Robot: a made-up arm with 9 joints. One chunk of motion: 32 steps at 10 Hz.
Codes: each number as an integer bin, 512 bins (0 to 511) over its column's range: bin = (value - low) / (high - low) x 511, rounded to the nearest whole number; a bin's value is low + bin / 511 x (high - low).
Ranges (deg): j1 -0.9..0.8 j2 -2.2..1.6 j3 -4..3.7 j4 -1.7..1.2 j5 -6.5..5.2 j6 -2.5..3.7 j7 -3..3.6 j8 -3.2..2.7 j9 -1.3..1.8
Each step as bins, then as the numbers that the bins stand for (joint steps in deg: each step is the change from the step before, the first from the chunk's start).
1 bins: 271 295 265 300 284 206 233 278 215
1 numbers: 0.002 -0.006 -0.007 0.003 0.003 -0.001 0.009 0.010 0.004
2 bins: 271 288 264 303 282 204 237 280 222
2 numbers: 0.002 -0.058 -0.022 0.020 -0.043 -0.025 0.061 0.033 0.047
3 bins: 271 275 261 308 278 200 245 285 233
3 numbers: 0.002 -0.155 -0.067 0.048 -0.135 -0.073 0.164 0.091 0.114
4 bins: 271 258 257 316 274 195 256 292 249
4 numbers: 0.002 -0.281 -0.127 0.093 -0.226 -0.134 0.306 0.171 0.211
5 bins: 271 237 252 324 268 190 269 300 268
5 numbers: 0.002 -0.438 -0.203 0.139 -0.364 -0.195 0.474 0.264 0.326
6 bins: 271 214 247 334 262 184 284 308 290
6 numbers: 0.002 -0.609 -0.278 0.195 -0.501 -0.268 0.668 0.356 0.459
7 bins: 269 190 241 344 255 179 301 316 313
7 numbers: -0.005 -0.787 -0.368 0.252 -0.661 -0.328 0.888 0.449 0.599
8 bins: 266 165 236 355 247 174 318 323 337
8 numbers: -0.015 -0.973 -0.444 0.315 -0.845 -0.389 1.107 0.529 0.744
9 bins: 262 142 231 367 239 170 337 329 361
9 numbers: -0.028 -1.144 -0.519 0.383 -1.028 -0.437 1.353 0.599 0.890
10 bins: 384 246 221 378 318 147 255 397 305
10 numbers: 0.377 -0.371 -0.670 0.445 0.781 -0.716 0.294 1.384 0.550
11 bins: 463 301 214 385 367 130 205 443 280
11 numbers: 0.640 0.038 -0.775 0.485 1.903 -0.923 -0.352 1.915 0.399
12 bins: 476 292 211 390 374 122 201 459 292
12 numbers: 0.684 -0.029 -0.821 0.513 2.063 -1.020 -0.404 2.100 0.471
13 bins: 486 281 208 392 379 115 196 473 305
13 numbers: 0.717 -0.110 -0.866 0.525 2.178 -1.105 -0.468 2.261 0.550
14 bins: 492 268 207 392 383 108 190 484 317
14 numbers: 0.737 -0.207 -0.881 0.525 2.269 -1.190 -0.546 2.388 0.623
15 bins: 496 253 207 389 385 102 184 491 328
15 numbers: 0.750 -0.319 -0.881 0.508 2.315 -1.262 -0.623 2.469 0.690
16 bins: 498 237 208 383 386 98 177 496 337
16 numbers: 0.757 -0.438 -0.866 0.474 2.338 -1.311 -0.714 2.527 0.744
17 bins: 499 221 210 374 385 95 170 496 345
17 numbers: 0.760 -0.557 -0.836 0.423 2.315 -1.347 -0.804 2.527 0.793
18 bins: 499 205 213 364 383 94 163 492 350
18 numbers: 0.760 -0.676 -0.790 0.366 2.269 -1.359 -0.895 2.481 0.823
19 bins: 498 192 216 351 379 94 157 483 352
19 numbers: 0.757 -0.772 -0.745 0.292 2.178 -1.359 -0.972 2.377 0.835
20 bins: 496 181 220 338 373 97 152 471 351
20 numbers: 0.750 -0.854 -0.685 0.218 2.040 -1.323 -1.037 2.238 0.829
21 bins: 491 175 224 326 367 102 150 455 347
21 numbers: 0.733 -0.899 -0.625 0.150 1.903 -1.262 -1.063 2.053 0.805
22 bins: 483 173 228 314 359 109 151 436 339
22 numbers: 0.707 -0.914 -0.564 0.082 1.720 -1.177 -1.050 1.834 0.757
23 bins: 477 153 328 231 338 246 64 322 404
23 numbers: 0.687 -1.062 0.942 -0.389 1.239 0.485 -2.173 0.518 1.151
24 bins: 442 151 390 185 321 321 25 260 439
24 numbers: 0.570 -1.077 1.877 -0.650 0.850 1.395 -2.677 -0.198 1.363
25 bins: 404 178 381 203 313 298 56 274 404
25 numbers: 0.444 -0.876 1.741 -0.548 0.667 1.116 -2.277 -0.036 1.151
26 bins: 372 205 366 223 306 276 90 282 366
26 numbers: 0.338 -0.676 1.515 -0.434 0.506 0.849 -1.838 0.056 0.920
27 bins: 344 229 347 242 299 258 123 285 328
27 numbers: 0.244 -0.497 1.229 -0.327 0.346 0.630 -1.411 0.091 0.690
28 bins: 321 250 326 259 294 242 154 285 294
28 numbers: 0.168 -0.341 0.912 -0.230 0.232 0.436 -1.011 0.091 0.484
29 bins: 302 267 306 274 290 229 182 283 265
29 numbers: 0.105 -0.214 0.611 -0.145 0.140 0.278 -0.649 0.068 0.308
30 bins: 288 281 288 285 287 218 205 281 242
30 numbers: 0.058 -0.110 0.340 -0.083 0.071 0.145 -0.352 0.044 0.168
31 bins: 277 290 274 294 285 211 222 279 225
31 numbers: 0.022 -0.043 0.129 -0.032 0.025 0.060 -0.133 0.021 0.065
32 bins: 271 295 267 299 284 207 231 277 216
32 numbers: 0.002 -0.006 0.023 -0.003 0.003 0.012 -0.016 -0.002 0.010
